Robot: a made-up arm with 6 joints.
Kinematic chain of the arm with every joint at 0, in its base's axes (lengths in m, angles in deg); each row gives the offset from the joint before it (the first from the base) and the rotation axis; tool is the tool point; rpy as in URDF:
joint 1: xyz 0 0.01 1.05 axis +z
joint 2: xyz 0.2 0 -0.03 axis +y
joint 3: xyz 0 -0.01 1.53 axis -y
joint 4: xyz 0 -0.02 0.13 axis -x
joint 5: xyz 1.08 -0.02 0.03 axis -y
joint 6: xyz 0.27 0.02 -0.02 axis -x
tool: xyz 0 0 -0.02 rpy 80.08 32.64 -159.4
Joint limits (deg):
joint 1: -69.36..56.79
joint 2: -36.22..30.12
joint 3: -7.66..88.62
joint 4: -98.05..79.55
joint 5: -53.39..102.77
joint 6: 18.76..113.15
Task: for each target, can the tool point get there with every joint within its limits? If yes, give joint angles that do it. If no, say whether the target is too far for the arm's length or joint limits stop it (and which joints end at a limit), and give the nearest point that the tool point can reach.
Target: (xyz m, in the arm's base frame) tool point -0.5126 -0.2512 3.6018
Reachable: yes | joints 42.79 -18.91 65.59 42.23 88.88 92.33
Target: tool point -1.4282 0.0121 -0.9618
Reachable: no: joint limits stop it (at a limit: joint 1, joint 2, joint 3, joint 5, joint 6) | nearest point 0.5692 -1.7872 1.5487 | short by 3.678 m
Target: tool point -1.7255 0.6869 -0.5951
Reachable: no: joint limits stop it (at a limit: joint 2, joint 3, joint 5, joint 6) | nearest point -1.5306 0.6104 2.8578 | short by 3.459 m
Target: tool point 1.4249 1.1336 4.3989
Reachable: no: too far | nearest point 1.1371 0.9067 3.6319 | short by 0.850 m
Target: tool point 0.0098 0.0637 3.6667
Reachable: yes | joints -58.57 -22.67 34.25 18.45 64.25 56.51
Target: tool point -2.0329 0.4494 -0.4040
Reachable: no: joint limits stop it (at a limit: joint 2, joint 3, joint 5, joint 6) | nearest point -1.6070 0.3573 2.8578 | short by 3.291 m
